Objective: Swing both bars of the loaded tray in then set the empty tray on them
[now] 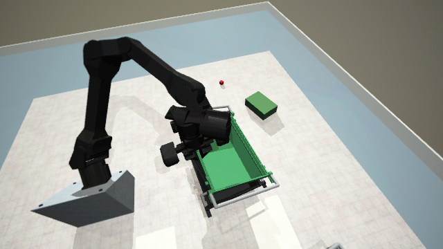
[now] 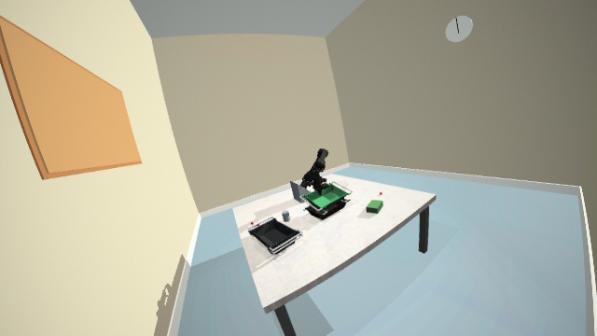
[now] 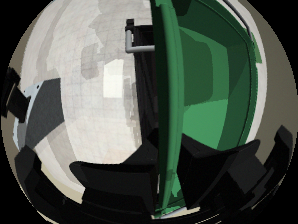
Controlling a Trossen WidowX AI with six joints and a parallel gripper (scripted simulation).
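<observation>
My gripper tip is 8 cm short of the green tray and 1 cm below it. Round my gripper tip: small red marker (23 cm ahead, 44 cm to the left, 11 cm below); grey cylinder (9 cm behind, 28 cm to the right, 8 cm below); dark green block (33 cm ahead, 21 cm to the left, 10 cm below).
</observation>
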